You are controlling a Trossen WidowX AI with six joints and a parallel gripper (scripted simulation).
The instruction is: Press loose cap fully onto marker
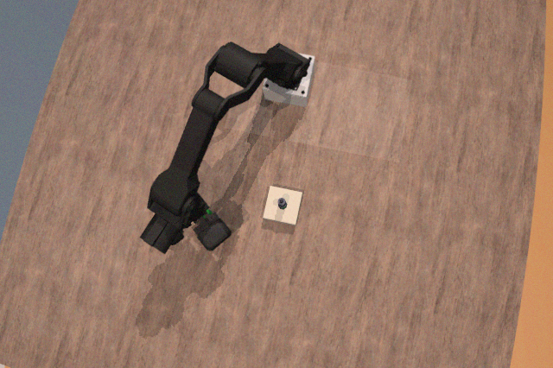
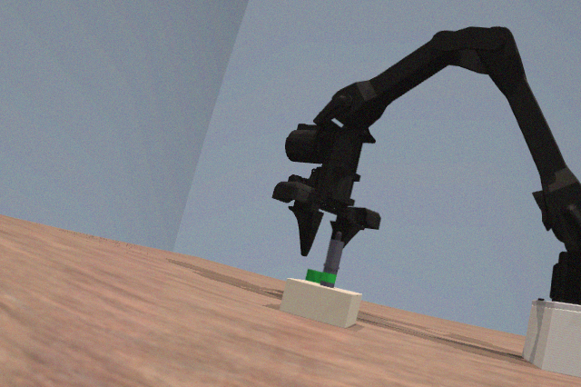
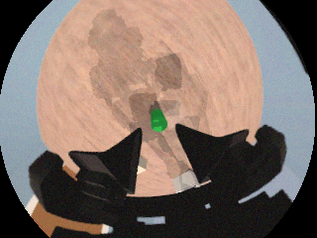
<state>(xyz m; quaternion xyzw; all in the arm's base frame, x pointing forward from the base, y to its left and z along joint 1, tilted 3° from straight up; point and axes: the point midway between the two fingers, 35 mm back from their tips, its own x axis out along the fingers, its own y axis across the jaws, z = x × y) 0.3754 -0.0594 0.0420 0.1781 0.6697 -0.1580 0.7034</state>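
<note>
My gripper tip is 40 mm above the green cap. From my gripper tip the other things lie so: cream holder block (90 mm behind, 160 mm to the left, 50 mm below).
</note>
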